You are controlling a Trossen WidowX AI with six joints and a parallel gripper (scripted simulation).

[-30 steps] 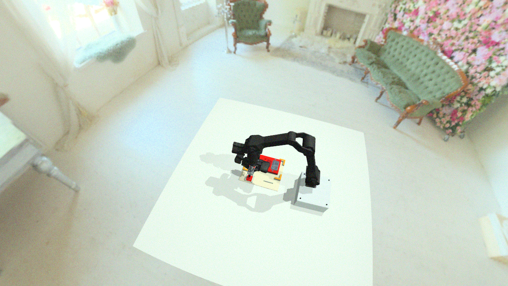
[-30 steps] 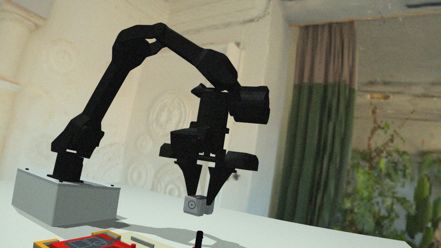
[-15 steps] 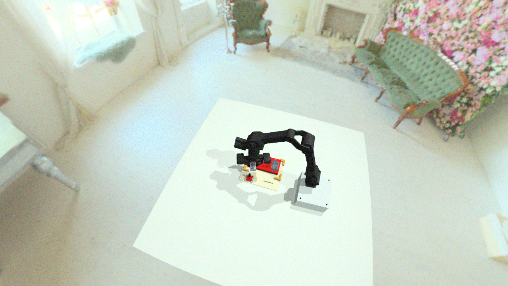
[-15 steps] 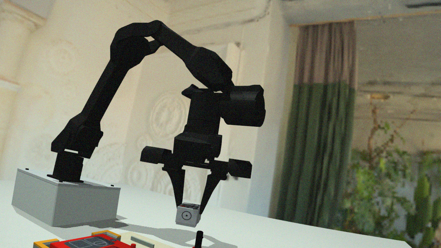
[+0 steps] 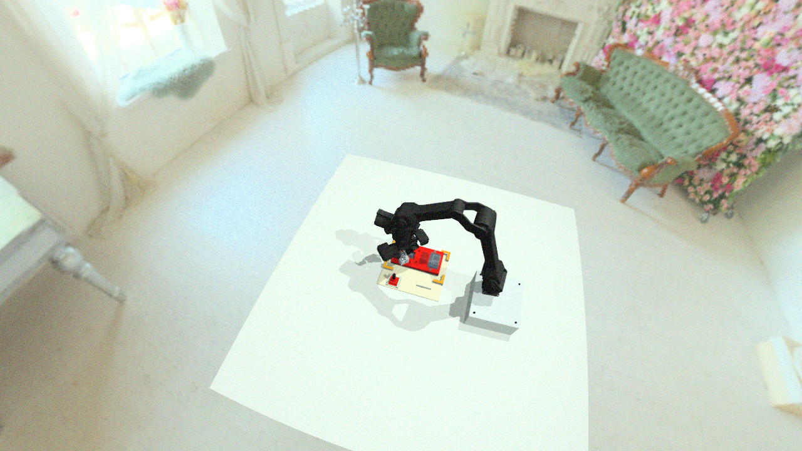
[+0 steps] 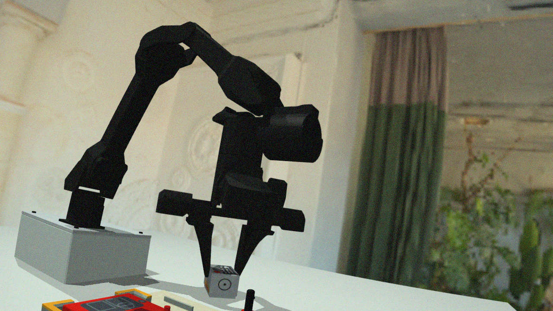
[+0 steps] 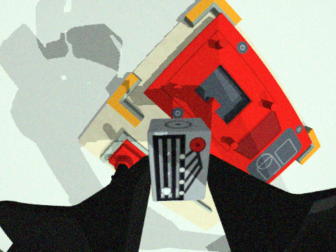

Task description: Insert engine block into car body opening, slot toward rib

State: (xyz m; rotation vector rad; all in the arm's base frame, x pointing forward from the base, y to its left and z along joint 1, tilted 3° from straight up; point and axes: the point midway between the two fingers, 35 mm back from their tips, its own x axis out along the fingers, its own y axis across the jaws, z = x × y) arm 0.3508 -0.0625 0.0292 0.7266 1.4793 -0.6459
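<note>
My gripper tip is now 8 cm above the clamp cradle, 5 cm past it and 2 cm to the left of it. Also, from my gripper tip: grey engine block 1 cm below.
</note>
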